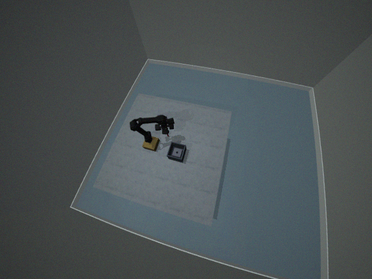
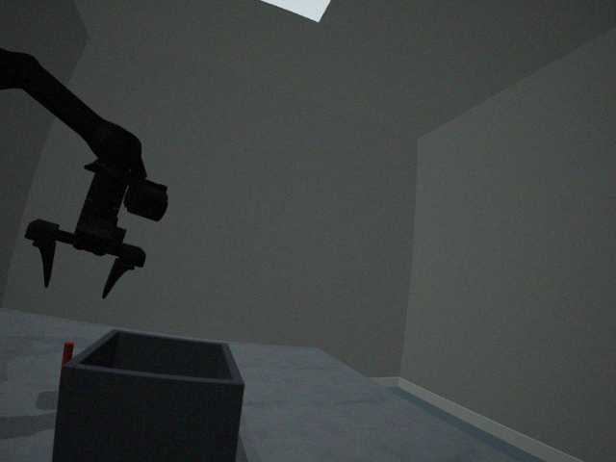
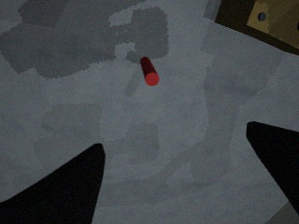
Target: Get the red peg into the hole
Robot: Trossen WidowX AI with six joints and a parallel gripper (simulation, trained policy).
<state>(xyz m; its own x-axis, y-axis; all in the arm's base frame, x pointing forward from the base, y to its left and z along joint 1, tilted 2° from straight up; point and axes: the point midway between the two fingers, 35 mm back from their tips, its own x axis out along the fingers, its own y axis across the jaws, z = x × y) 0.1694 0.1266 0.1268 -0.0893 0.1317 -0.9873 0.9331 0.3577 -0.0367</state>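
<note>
Now: gripper tip 12 cm above the red peg, 1 cm to the left of it and 1 cm short of it. Also, from my gripper tip: pale plate: 19 cm to the right, 17 cm ahead, 12 cm below.
</note>
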